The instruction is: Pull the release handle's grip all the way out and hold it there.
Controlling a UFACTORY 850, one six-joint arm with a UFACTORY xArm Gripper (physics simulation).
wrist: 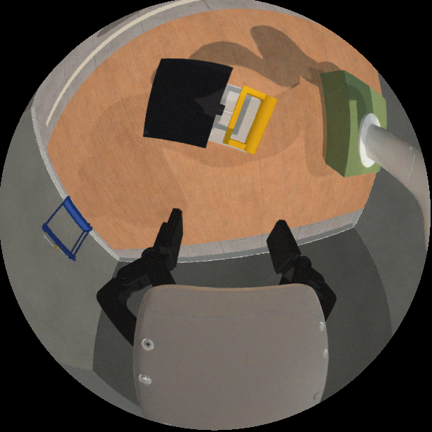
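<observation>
The release handle's yellow grip (pixel 263 125) is a rectangular frame with a thick outer bar, in the upper middle of the wrist view. It sits at the right side of a black housing (pixel 182 102), over a light grey base plate (pixel 217 136). Part of the plate and the slide behind the grip show between housing and grip. My gripper (pixel 229 226) is open and empty. Its two black fingers are wide apart, below the grip in the view and not touching it.
A green block-shaped base (pixel 336 125) with a pale arm link (pixel 400 150) rises from the table (pixel 125 200) at the right. A blue frame-like object (pixel 79 215) is beyond the table's left edge. A grey border (pixel 200 254) runs along the near table edge.
</observation>
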